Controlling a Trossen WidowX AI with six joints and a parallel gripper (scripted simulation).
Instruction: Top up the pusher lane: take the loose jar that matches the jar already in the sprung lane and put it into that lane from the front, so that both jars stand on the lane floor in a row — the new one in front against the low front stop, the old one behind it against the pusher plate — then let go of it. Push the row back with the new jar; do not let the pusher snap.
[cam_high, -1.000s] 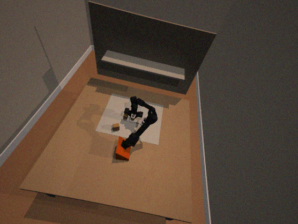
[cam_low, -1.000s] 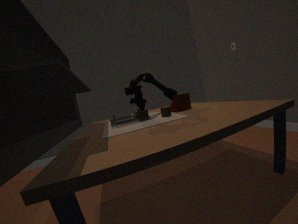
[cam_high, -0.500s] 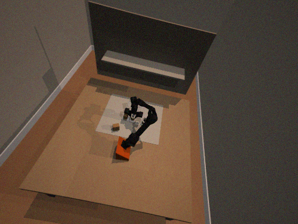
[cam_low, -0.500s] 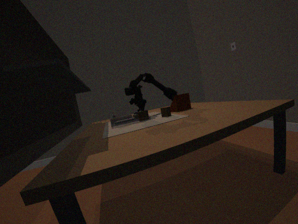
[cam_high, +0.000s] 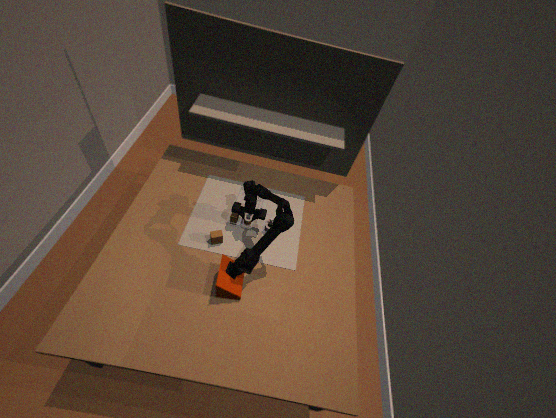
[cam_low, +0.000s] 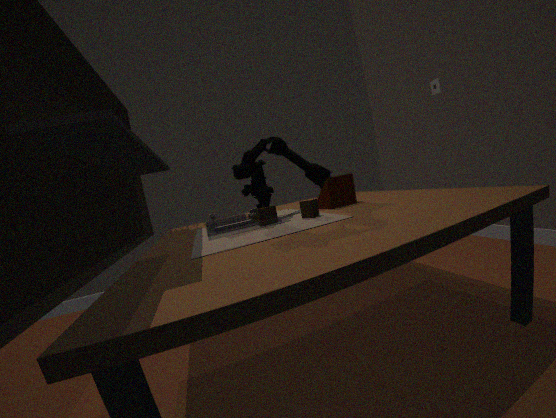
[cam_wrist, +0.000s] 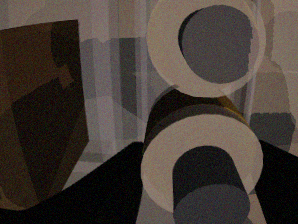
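My gripper tip is 5 cm short of the white mat, 5 cm above it and 1 cm to the right of it. Also, from my gripper tip: wall panel (61 cm ahead, 35 cm above, 4 cm to the left); lane (15 cm ahead, 3 cm below, 2 cm to the right); pusher plate (15 cm ahead, 3 cm to the right).
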